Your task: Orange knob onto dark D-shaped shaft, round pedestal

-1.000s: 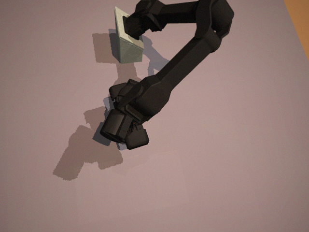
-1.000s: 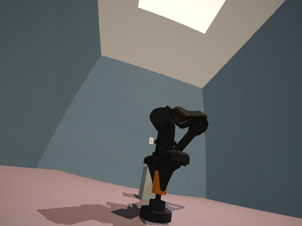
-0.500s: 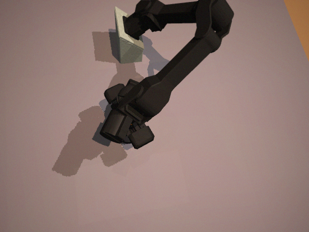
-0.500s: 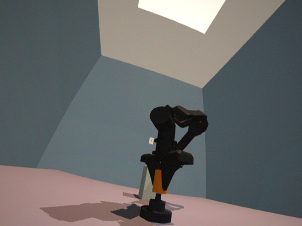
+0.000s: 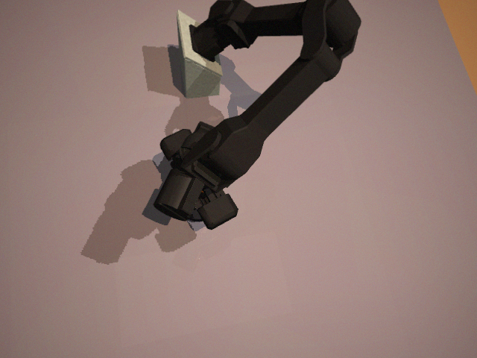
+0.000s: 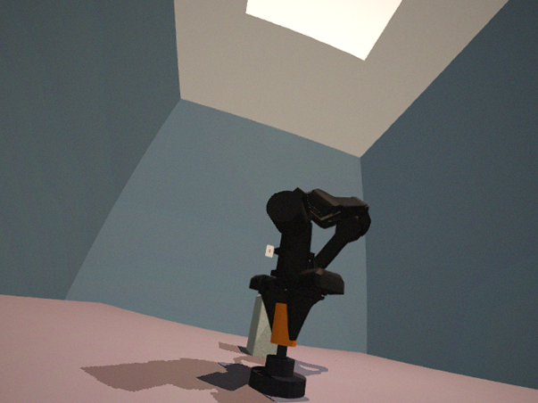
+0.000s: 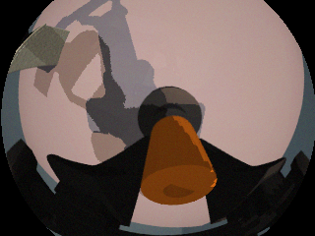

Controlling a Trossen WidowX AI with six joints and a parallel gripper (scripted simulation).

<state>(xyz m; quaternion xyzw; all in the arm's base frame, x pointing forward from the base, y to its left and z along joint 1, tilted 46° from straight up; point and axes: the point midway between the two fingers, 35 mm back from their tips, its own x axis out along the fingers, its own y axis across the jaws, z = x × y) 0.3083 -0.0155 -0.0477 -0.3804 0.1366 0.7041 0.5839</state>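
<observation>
The orange knob is 20 mm above my gripper tip. Round my gripper tip: round pedestal (40 mm below).
</observation>
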